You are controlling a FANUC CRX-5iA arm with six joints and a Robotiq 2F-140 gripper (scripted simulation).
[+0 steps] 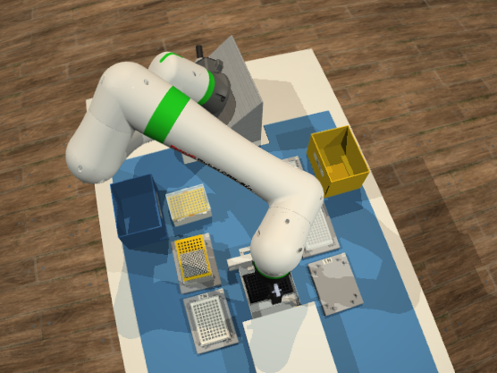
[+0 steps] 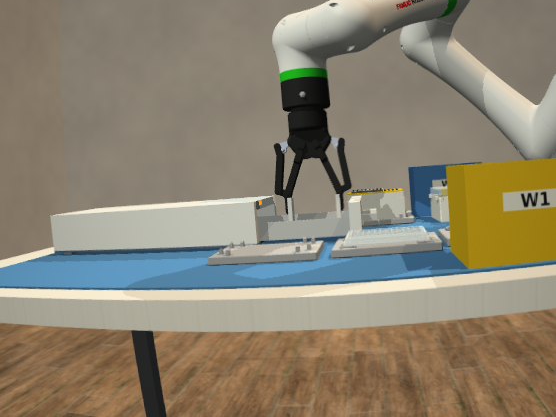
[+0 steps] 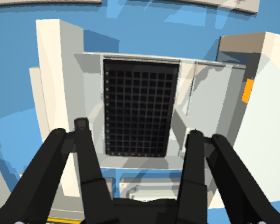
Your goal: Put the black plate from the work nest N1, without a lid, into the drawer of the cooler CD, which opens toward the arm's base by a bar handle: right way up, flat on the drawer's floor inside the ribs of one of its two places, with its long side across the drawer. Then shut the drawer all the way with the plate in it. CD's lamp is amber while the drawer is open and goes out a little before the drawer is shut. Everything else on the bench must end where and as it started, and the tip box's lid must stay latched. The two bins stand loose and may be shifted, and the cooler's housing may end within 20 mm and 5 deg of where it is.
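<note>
Right now the black plate is 20 mm below my hand. The rest, counted from my hand: cooler CD (170 mm ahead, 20 mm to the left, 10 mm below); drawer (40 mm ahead, 20 mm below); yellow tip box (100 mm behind, 210 mm to the right, 10 mm above).
</note>
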